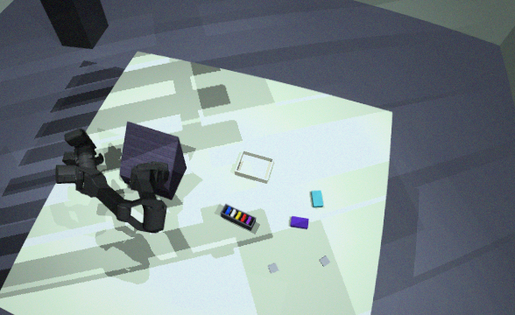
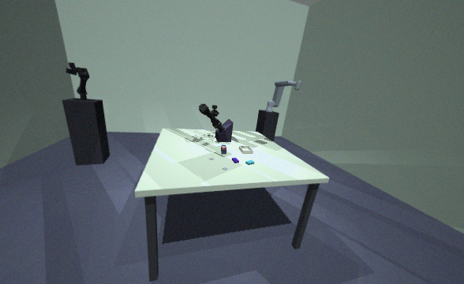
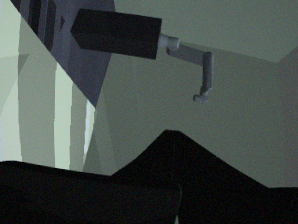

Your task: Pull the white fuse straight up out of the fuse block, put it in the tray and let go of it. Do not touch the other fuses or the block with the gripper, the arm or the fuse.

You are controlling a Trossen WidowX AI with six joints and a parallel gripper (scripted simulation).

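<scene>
Right now my gripper tip is 560 mm short of the white fuse, 100 mm to the left of it and 240 mm above it. From my gripper tip the other things lie so: purple block 800 mm ahead, 70 mm to the right, 250 mm below; cyan block 850 mm ahead, 40 mm to the left, 250 mm below; tray 590 mm ahead, 120 mm to the left, 260 mm below.
</scene>
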